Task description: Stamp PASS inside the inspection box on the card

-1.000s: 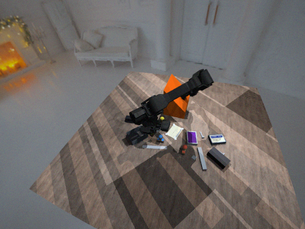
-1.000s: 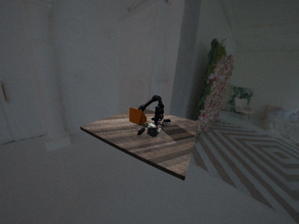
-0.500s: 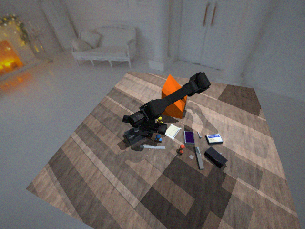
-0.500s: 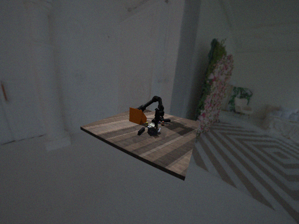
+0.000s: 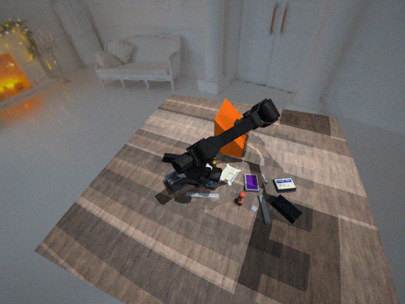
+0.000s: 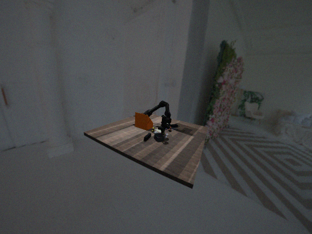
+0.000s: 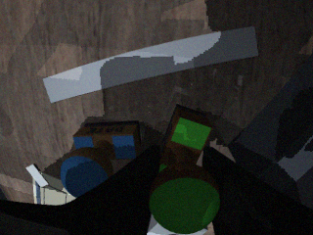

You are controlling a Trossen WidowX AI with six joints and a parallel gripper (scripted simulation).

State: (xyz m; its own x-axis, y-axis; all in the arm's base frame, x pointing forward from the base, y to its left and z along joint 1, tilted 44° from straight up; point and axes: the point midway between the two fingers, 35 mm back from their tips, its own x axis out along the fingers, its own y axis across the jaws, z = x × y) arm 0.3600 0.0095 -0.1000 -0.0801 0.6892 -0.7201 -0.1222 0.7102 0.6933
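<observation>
Now: gripper tip right at the green-knobbed stamp. From my gripper tip the other things lie so: blue-knobbed stamp (50 mm to the left, 20 mm below, 10 mm behind); silver blade-like piece (40 mm below, 40 mm ahead, 30 mm to the left); dark tray (100 mm to the right, 30 mm below, 20 mm ahead).
</observation>
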